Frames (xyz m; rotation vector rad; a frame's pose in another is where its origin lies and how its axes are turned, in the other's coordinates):
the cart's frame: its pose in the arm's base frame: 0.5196 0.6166 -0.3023 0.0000 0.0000 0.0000
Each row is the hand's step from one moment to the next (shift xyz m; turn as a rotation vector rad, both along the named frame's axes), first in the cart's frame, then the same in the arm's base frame.
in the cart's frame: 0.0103 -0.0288 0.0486 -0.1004 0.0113 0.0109
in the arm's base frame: 0.0103 -0.0288 0.0486 -0.1004 0.0113 0.0109
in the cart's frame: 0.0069 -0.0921 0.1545 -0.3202 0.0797 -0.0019
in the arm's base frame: 0.0069 -0.0921 0.1545 -0.3202 0.0797 -0.0019
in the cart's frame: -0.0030 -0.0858 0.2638 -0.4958 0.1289 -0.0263
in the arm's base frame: -0.0030 -0.0858 0.2638 -0.4958 0.1289 -0.0263
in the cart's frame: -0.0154 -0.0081 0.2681 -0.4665 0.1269 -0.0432
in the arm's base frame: -0.0154 -0.0081 0.2681 -0.4665 0.1269 -0.0432
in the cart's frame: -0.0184 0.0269 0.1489 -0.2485 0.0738 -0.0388
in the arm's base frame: -0.0184 0.0269 0.1489 -0.2485 0.0738 -0.0388
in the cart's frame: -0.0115 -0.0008 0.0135 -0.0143 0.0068 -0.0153
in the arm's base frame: -0.0115 -0.0008 0.0135 -0.0143 0.0068 -0.0153
